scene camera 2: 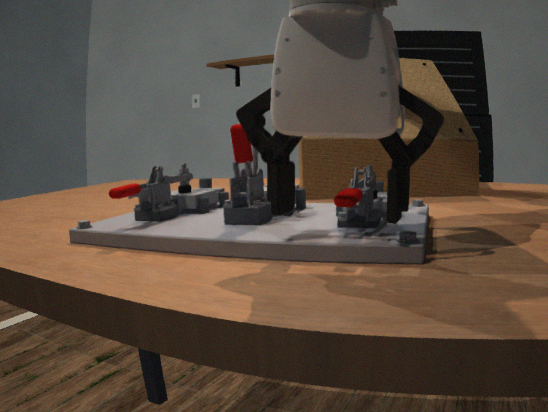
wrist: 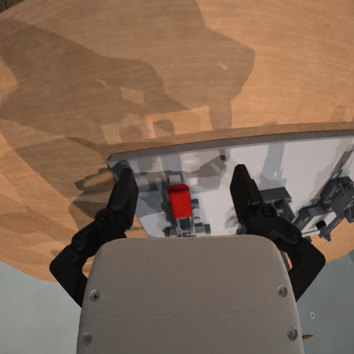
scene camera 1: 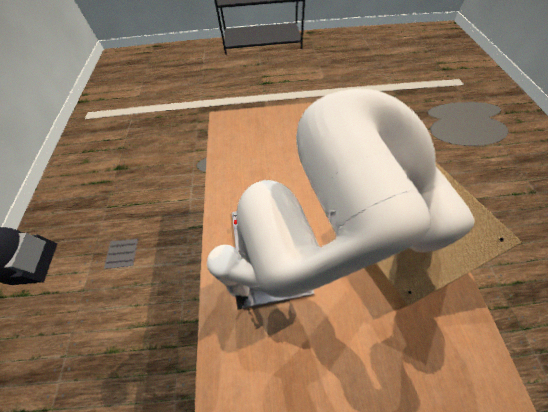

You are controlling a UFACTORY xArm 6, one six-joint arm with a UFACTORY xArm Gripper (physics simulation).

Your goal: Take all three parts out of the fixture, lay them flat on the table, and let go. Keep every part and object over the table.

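Places are measured from the arm's base along level axes (x ahead, y left, z up), in metres.
Where they show: gripper, fingertip midpoint: [scene camera 2: 338,216].
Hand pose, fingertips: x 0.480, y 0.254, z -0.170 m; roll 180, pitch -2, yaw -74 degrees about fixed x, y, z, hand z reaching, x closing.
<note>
Each offset is from my fingertips to the centre of the thing. "spot": to the spot under its first point. Level surfaces: height alone.
The fixture @[dx -0.061, dy -0.134, dz -0.026 m] [scene camera 1: 280,299] [scene camera 2: 250,251] [wrist: 320,155] is a light grey plate with three red-handled clamps. In scene camera 2, the left clamp's handle @[spot: dx +0.067, dy -0.194, dz +0.019 m] [scene camera 2: 125,191] lies low, the middle handle @[dx -0.023, dy -0.120, dz +0.056 m] [scene camera 2: 242,144] stands upright, and the right handle @[spot: dx +0.000, dy +0.010, dz +0.015 m] [scene camera 2: 348,197] [wrist: 180,201] lies low. A grey part @[spot: dx -0.049, dy -0.208, dz -0.002 m] [scene camera 2: 202,198] [wrist: 312,223] sits under the left clamp's arm. The middle and right parts are mostly hidden by clamps and fingers. My gripper [scene camera 2: 340,212] [wrist: 183,177] is open and empty, fingers pointing down close above the plate, one on each side of the right clamp.
The fixture lies on the wooden table @[dz -0.033 m] [scene camera 1: 250,145] [scene camera 2: 200,285] [wrist: 290,75], near one edge. A wooden box-like stand [scene camera 1: 450,270] [scene camera 2: 345,165] is at the arm's base. The upright middle clamp stands close beside one finger in scene camera 2. The arm [scene camera 1: 350,260] covers much of the fixture in scene camera 1.
</note>
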